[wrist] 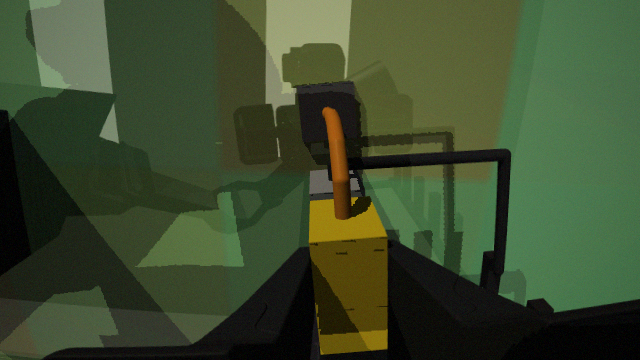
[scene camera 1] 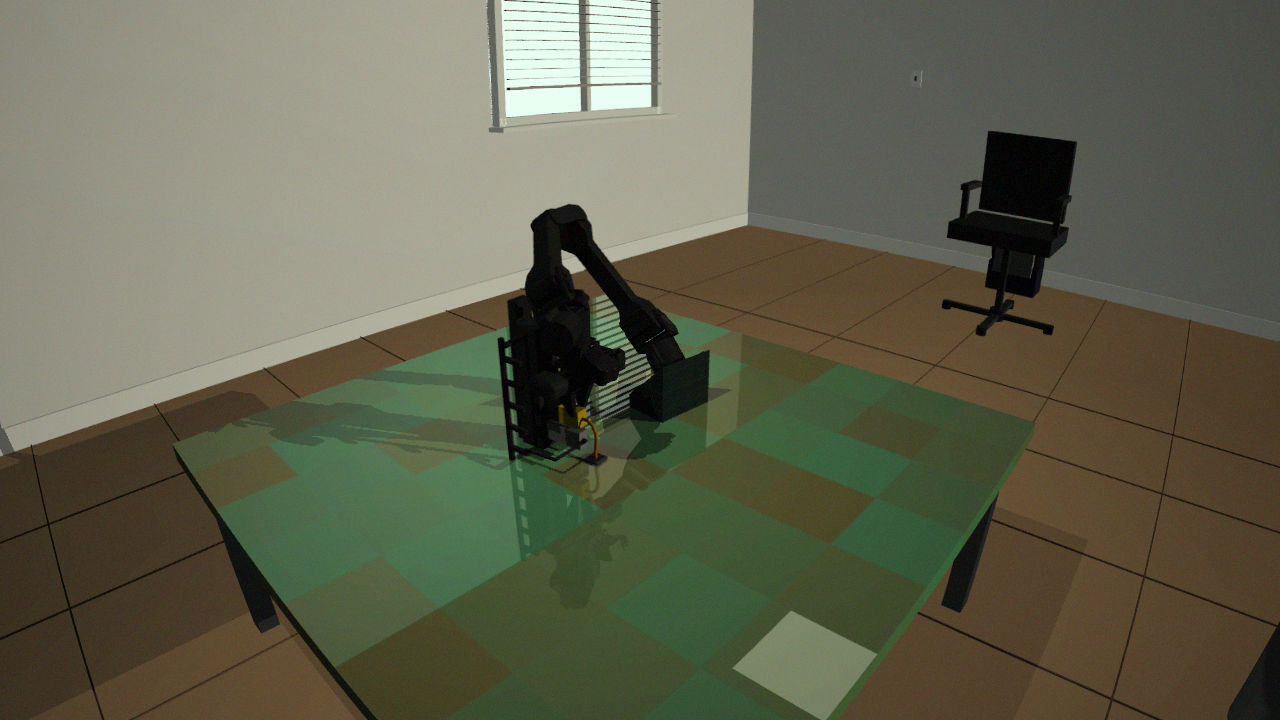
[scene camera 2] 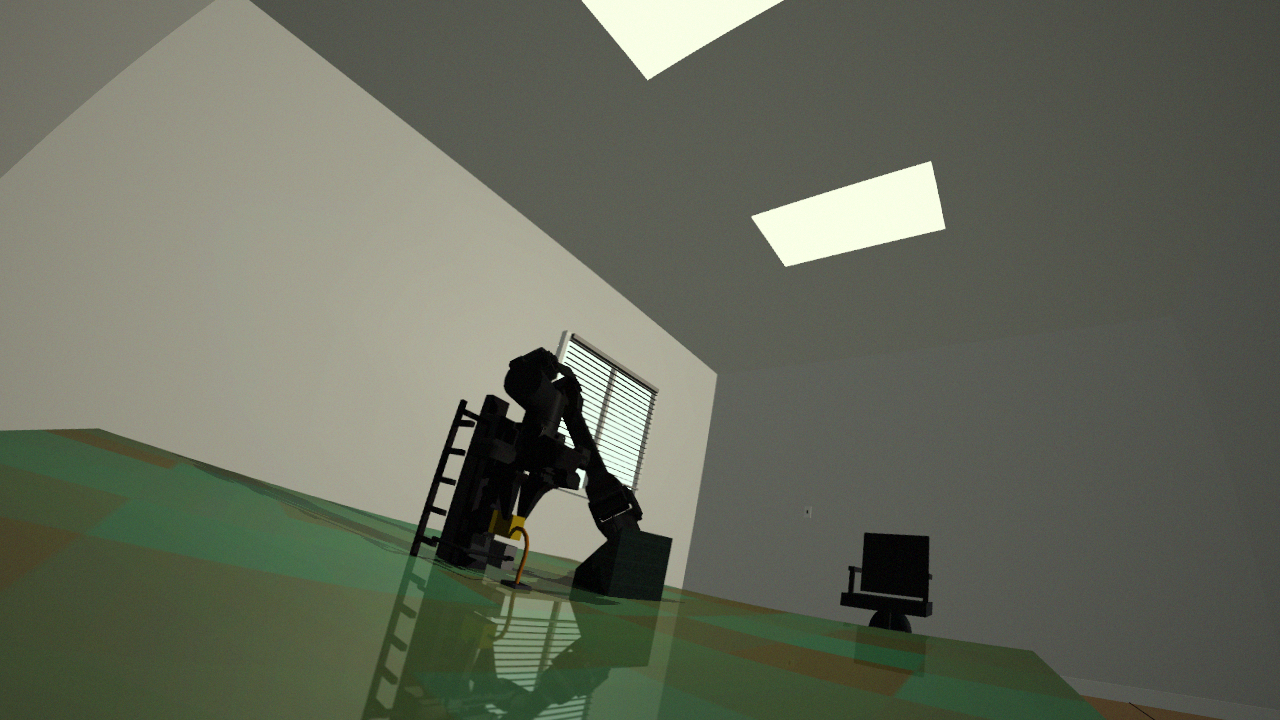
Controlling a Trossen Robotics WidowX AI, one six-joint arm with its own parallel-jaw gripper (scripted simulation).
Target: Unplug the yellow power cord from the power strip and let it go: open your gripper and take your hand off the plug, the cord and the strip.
Scene:
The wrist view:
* my gripper: 346, 255
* yellow plug: 349, 262

